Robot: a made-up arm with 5 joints.
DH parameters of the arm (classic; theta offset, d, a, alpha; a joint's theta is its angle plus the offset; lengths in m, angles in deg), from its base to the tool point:
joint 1: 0 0.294 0 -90
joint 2: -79.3 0 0.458 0
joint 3: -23.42 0 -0.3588 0
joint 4: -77.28 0 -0.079 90
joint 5: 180 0.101 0 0
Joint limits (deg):
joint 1: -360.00..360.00
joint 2: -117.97..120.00
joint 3: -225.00..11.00
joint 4: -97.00..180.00
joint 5: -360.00..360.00
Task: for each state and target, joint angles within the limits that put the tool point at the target. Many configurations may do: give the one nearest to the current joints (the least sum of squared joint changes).
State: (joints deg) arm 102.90 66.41 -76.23 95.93 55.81
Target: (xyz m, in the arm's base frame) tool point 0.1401 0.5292 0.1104
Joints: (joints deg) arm 75.17 52.56 -76.71 99.01 55.81
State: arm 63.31 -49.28 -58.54 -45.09 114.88
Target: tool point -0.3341 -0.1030 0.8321
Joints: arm 17.13 -82.39 -54.51 -53.72 114.88
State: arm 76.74 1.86 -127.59 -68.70 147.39
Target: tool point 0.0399 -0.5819 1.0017
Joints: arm 93.92 -49.23 -147.23 -19.13 147.39
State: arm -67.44 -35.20 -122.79 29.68 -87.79
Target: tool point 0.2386 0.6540 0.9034
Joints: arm -110.04 -71.61 -133.56 27.11 -87.79
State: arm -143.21 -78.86 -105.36 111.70 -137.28
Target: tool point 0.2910 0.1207 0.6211
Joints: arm -157.47 -100.60 -63.68 126.76 -137.28
